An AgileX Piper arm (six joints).
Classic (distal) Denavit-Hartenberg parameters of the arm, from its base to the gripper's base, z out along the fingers. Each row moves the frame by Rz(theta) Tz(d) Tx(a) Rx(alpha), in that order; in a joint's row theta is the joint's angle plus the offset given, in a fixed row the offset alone. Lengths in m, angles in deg.
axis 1: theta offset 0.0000; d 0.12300; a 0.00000; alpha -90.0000
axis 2: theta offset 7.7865; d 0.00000; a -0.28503; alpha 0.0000
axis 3: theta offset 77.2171; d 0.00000; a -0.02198; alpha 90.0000
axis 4: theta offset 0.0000; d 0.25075; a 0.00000; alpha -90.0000
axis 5: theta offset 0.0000; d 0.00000; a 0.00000; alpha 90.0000
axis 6: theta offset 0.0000; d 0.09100; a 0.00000; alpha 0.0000
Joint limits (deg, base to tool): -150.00..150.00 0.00..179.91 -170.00..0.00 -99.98..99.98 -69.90..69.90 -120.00..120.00
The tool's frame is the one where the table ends.
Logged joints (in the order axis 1, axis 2, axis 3, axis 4, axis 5, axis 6), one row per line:
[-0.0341 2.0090 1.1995 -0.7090 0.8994 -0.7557]
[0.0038 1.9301 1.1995 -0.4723 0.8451 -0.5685]
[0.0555 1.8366 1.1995 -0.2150 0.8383 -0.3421]
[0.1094 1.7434 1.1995 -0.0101 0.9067 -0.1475]
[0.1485 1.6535 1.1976 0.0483 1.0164 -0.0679]
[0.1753 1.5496 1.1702 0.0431 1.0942 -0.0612]
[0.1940 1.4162 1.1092 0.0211 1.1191 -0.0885]
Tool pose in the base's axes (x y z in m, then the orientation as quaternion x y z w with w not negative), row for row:
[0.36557 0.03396 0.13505 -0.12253 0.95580 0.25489 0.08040]
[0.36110 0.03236 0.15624 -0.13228 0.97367 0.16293 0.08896]
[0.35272 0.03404 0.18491 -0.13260 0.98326 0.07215 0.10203]
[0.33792 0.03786 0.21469 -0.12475 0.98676 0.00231 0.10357]
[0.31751 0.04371 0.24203 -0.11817 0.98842 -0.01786 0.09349]
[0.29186 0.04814 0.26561 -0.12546 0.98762 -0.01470 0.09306]
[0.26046 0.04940 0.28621 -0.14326 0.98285 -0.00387 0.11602]
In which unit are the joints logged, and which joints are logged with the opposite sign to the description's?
The joints are logged in radians. Opposite sign: axis 3, axis 4.
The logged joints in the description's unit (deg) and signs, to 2 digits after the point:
[-1.95 115.11 -68.73 40.62 51.53 -43.30]
[0.22 110.59 -68.73 27.06 48.42 -32.57]
[3.18 105.23 -68.73 12.32 48.03 -19.60]
[6.27 99.89 -68.73 0.58 51.95 -8.45]
[8.51 94.74 -68.62 -2.77 58.24 -3.89]
[10.04 88.79 -67.05 -2.47 62.69 -3.51]
[11.12 81.14 -63.55 -1.21 64.12 -5.07]

